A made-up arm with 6 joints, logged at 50 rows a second.
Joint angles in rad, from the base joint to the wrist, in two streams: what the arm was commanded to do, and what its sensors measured. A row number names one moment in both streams.
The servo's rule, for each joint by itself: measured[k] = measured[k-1] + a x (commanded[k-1-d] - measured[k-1]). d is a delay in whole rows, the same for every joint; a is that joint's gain. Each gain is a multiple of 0.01, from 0.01 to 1. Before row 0 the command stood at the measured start. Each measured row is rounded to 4 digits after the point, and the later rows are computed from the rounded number. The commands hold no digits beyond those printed.
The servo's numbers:
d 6
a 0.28 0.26 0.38 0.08 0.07 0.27
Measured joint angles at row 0: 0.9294 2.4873 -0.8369 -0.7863 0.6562 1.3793
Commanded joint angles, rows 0 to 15: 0.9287 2.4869 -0.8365 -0.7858 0.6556 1.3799; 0.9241 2.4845 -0.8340 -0.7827 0.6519 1.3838; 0.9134 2.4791 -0.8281 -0.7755 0.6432 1.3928; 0.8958 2.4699 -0.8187 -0.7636 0.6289 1.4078; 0.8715 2.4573 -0.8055 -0.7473 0.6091 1.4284; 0.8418 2.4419 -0.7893 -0.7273 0.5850 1.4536; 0.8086 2.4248 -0.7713 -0.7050 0.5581 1.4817; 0.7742 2.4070 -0.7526 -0.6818 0.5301 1.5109; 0.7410 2.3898 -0.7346 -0.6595 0.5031 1.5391; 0.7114 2.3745 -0.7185 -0.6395 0.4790 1.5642; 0.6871 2.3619 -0.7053 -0.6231 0.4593 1.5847; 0.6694 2.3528 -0.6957 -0.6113 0.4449 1.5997; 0.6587 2.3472 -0.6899 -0.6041 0.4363 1.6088; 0.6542 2.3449 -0.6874 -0.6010 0.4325 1.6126; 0.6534 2.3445 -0.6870 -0.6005 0.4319 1.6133; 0.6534 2.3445 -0.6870 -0.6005 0.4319 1.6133
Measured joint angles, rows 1 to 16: 0.9294 2.4873 -0.8369 -0.7863 0.6562 1.3793; 0.9294 2.4873 -0.8369 -0.7863 0.6562 1.3793; 0.9294 2.4873 -0.8369 -0.7863 0.6562 1.3793; 0.9294 2.4873 -0.8369 -0.7863 0.6562 1.3793; 0.9294 2.4873 -0.8369 -0.7863 0.6562 1.3793; 0.9294 2.4873 -0.8369 -0.7863 0.6562 1.3793; 0.9292 2.4872 -0.8367 -0.7863 0.6562 1.3795; 0.9278 2.4865 -0.8357 -0.7860 0.6559 1.3807; 0.9238 2.4846 -0.8328 -0.7852 0.6550 1.3840; 0.9160 2.4808 -0.8274 -0.7835 0.6532 1.3904; 0.9035 2.4747 -0.8191 -0.7806 0.6501 1.4007; 0.8862 2.4662 -0.8078 -0.7763 0.6455 1.4150; 0.8645 2.4554 -0.7939 -0.7706 0.6394 1.4330; 0.8392 2.4428 -0.7782 -0.7635 0.6317 1.4540; 0.8117 2.4290 -0.7616 -0.7552 0.6227 1.4770; 0.7836 2.4148 -0.7452 -0.7459 0.6126 1.5005
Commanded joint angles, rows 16 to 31: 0.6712 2.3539 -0.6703 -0.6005 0.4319 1.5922; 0.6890 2.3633 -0.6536 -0.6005 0.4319 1.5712; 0.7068 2.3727 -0.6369 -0.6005 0.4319 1.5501; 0.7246 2.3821 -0.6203 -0.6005 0.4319 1.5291; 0.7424 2.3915 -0.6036 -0.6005 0.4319 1.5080; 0.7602 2.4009 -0.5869 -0.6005 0.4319 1.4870; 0.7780 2.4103 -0.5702 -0.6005 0.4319 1.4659; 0.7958 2.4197 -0.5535 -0.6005 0.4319 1.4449; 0.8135 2.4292 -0.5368 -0.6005 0.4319 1.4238; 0.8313 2.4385 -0.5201 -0.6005 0.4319 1.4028; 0.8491 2.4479 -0.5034 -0.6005 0.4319 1.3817; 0.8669 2.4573 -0.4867 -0.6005 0.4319 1.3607; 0.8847 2.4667 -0.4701 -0.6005 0.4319 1.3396; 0.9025 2.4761 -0.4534 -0.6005 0.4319 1.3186; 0.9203 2.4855 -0.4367 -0.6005 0.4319 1.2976; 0.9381 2.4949 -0.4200 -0.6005 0.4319 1.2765
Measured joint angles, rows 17 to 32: 0.7566 2.4010 -0.7300 -0.7361 0.6019 1.5232; 0.7322 2.3885 -0.7170 -0.7261 0.5909 1.5439; 0.7116 2.3778 -0.7067 -0.7163 0.5801 1.5614; 0.6955 2.3692 -0.6994 -0.7071 0.5698 1.5752; 0.6837 2.3628 -0.6947 -0.6986 0.5601 1.5855; 0.6752 2.3580 -0.6918 -0.6908 0.5511 1.5930; 0.6741 2.3569 -0.6836 -0.6836 0.5428 1.5928; 0.6783 2.3586 -0.6722 -0.6770 0.5350 1.5870; 0.6863 2.3623 -0.6588 -0.6709 0.5278 1.5770; 0.6970 2.3674 -0.6442 -0.6653 0.5211 1.5641; 0.7097 2.3737 -0.6288 -0.6601 0.5149 1.5490; 0.7238 2.3808 -0.6129 -0.6553 0.5091 1.5323; 0.7390 2.3885 -0.5967 -0.6509 0.5037 1.5144; 0.7549 2.3966 -0.5803 -0.6469 0.4987 1.4956; 0.7713 2.4051 -0.5638 -0.6432 0.4940 1.4762; 0.7881 2.4138 -0.5472 -0.6398 0.4897 1.4564
